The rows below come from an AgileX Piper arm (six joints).
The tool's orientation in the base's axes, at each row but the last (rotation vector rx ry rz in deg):
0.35, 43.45, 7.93
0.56, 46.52, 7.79
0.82, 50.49, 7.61
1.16, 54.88, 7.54
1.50, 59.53, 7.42
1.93, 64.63, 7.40
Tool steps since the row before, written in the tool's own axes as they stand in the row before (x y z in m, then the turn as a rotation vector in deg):
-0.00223, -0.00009, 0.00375, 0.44, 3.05, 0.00
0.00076, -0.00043, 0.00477, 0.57, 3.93, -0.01
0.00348, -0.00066, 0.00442, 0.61, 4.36, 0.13
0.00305, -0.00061, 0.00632, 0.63, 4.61, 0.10
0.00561, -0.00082, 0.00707, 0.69, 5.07, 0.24
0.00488, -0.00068, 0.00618, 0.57, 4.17, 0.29
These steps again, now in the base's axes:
0.00098, -0.00021, 0.00425, -0.06, 3.08, -0.13
0.00402, -0.00012, 0.00271, -0.08, 3.97, -0.18
0.00566, -0.00004, 0.00010, 0.00, 4.40, -0.09
0.00696, 0.00002, 0.00111, -0.04, 4.65, -0.11
0.00897, 0.00014, -0.00129, 0.07, 5.12, -0.05
0.00770, 0.00015, -0.00180, 0.14, 4.22, 0.00

